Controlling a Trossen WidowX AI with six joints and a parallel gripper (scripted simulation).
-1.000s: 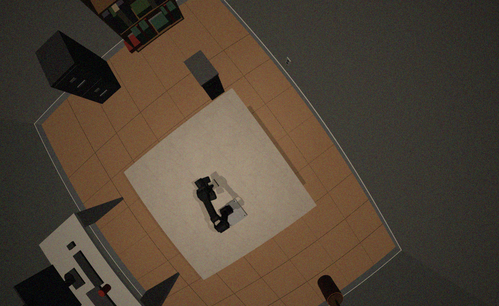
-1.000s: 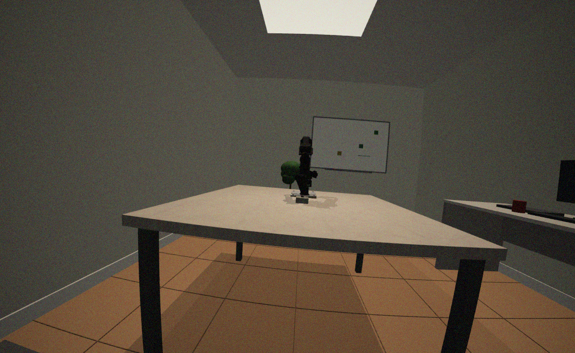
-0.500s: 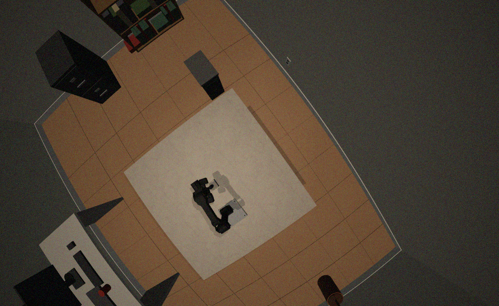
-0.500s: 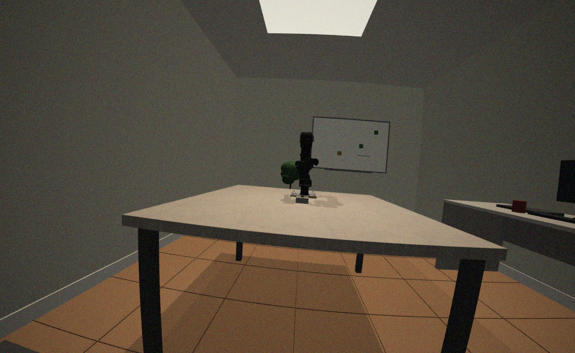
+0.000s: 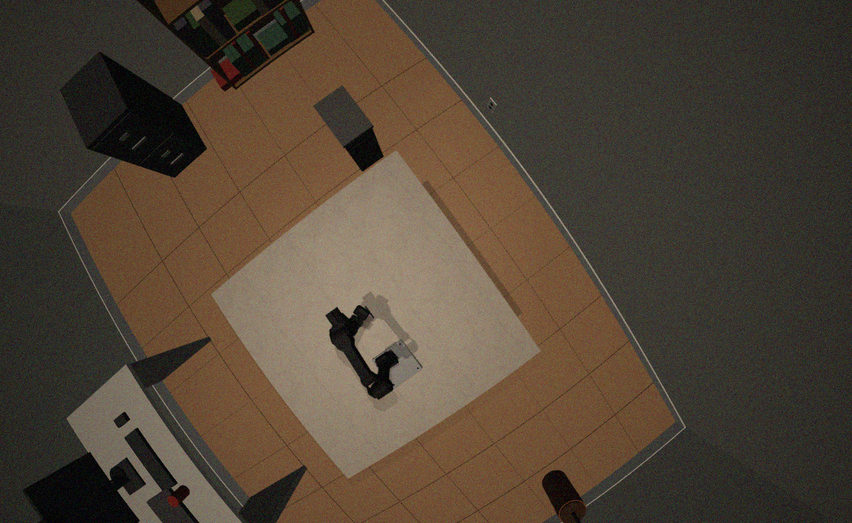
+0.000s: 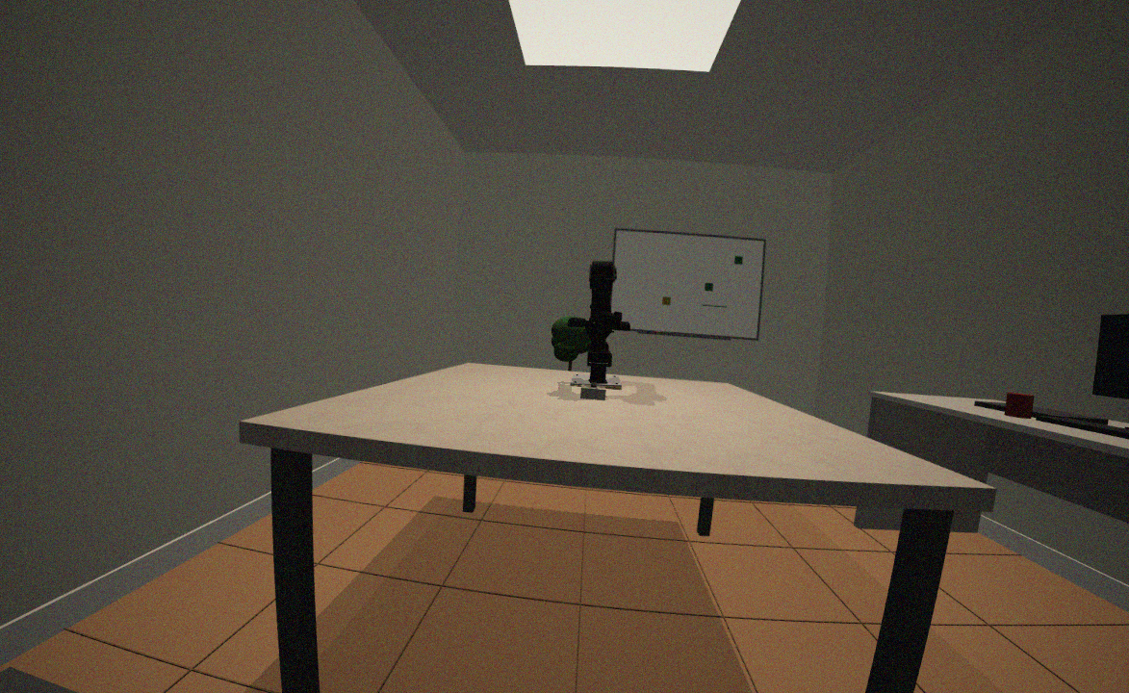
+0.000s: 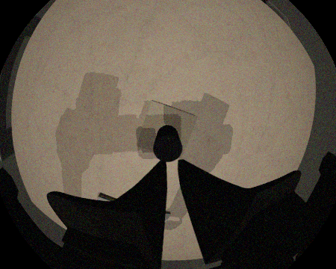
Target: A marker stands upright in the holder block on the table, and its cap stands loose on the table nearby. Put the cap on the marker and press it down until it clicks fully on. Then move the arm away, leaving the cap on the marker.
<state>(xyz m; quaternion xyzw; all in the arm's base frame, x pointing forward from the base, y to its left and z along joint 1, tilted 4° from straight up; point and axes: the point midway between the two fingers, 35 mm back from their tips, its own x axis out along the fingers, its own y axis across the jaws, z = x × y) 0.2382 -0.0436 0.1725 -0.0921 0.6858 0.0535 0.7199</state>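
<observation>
Now: the cap 60 mm below my gripper tip. Round my gripper tip: holder block: 120 mm below.
</observation>
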